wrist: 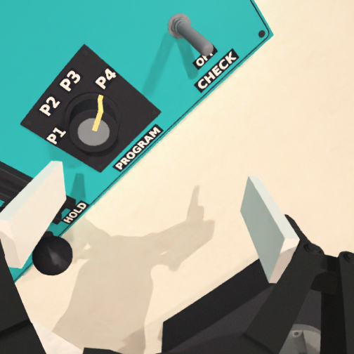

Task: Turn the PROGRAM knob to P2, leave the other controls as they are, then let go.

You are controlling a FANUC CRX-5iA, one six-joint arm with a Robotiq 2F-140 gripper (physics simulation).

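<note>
The PROGRAM knob (94,131), round and black with a grey cap, sits on a black square plate (130,107) at the upper left of the wrist view. Its yellow pointer line (100,106) points toward the P4 label (105,78). The labels P1 (56,135), P2 (49,105) and P3 (70,80) lie around its left and upper-left side. My gripper (154,187) is wide open with nothing between its pale finger pads. The pads are below the knob in the view, one at the left and one at the right, apart from the knob.
A grey CHECK toggle switch (192,36) stands on the teal panel (135,25), tilted toward its OFF label. A black ball-ended lever (52,255) is beside the HOLD label (75,213), close to the left finger. The panel edge runs diagonally, with a pale surface (300,125) beyond.
</note>
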